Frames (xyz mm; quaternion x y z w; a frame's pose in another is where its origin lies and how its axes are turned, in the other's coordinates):
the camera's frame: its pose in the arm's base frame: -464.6 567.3 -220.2 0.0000 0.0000 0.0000 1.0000
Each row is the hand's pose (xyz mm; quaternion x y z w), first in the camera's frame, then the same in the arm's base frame.
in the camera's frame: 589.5 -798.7 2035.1 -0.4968 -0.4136 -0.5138 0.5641
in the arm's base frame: 124.9 -231.4 1814.9 -0.4968 -0.4136 -0.5138 0.5641
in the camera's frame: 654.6 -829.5 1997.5 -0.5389 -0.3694 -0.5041 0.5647
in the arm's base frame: 190.0 -262.2 1777.3 -0.5389 -0.3694 -0.5041 0.5647
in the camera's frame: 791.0 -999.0 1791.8 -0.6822 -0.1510 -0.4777 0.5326
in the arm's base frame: 326.4 -431.7 1571.6 -0.6822 -0.1510 -0.4777 0.5326
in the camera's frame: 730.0 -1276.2 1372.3 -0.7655 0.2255 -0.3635 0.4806
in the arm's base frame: 265.4 -708.9 1152.1 -0.7655 0.2255 -0.3635 0.4806
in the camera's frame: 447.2 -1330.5 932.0 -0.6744 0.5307 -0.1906 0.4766
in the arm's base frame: -17.4 -763.2 711.8 -0.6744 0.5307 -0.1906 0.4766
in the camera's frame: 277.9 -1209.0 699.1 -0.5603 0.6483 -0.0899 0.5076
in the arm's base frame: -186.7 -641.7 478.9 -0.5603 0.6483 -0.0899 0.5076
